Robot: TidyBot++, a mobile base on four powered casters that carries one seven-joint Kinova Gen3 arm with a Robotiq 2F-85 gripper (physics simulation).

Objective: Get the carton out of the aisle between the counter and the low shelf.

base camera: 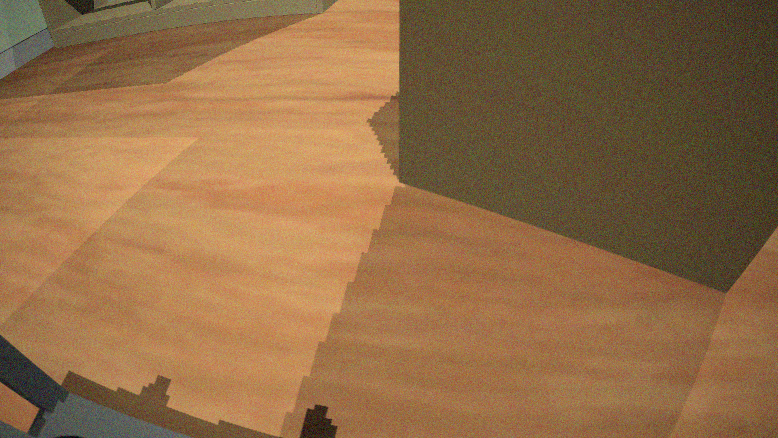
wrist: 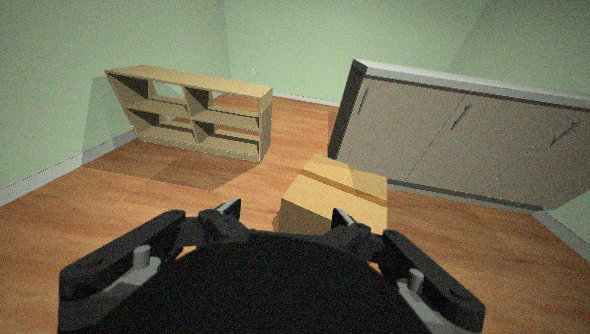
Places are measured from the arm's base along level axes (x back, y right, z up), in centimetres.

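Pixels of known places: gripper, fingertip midpoint: [wrist: 286, 213].
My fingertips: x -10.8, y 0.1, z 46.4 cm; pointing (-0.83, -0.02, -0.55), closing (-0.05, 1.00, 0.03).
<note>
Behind a point stands the place of what it marks.
The carton [base camera: 571, 119] {y 14.0, x -46.9, z -24.7 cm} [wrist: 335, 192] {y 22.5, x -62.0, z 1.0 cm} is a tan box with a brown tape strip across its top. It stands upright on the floor; in the base camera its shaded side fills the upper right. In the wrist view it is right of the middle, near the close end of the counter [wrist: 430, 130] {y 87.0, x -114.2, z 21.2 cm}, which is grey with a pale top. The low shelf [wrist: 265, 125] {y -31.3, x -142.4, z -6.6 cm} [base camera: 185, 24] {y -80.5, x -131.0, z -39.0 cm} is a light wood unit to the left, apart from the carton. My gripper [wrist: 286, 213] {y 0.1, x -10.8, z 46.4 cm} is open, with no object between its fingers; the right finger overlaps the carton in the wrist view.
Green walls [wrist: 165, 40] {y -157.3, x -215.0, z 38.7 cm} with a pale skirting board stand behind and left of the shelf, and behind the counter. A stretch of wooden floor [wrist: 295, 125] {y -7.1, x -228.2, z -39.6 cm} runs between the shelf and the counter. Part of the robot's base [base camera: 103, 418] {y -19.1, x -14.3, z -28.7 cm} shows at the lower left of the base camera.
</note>
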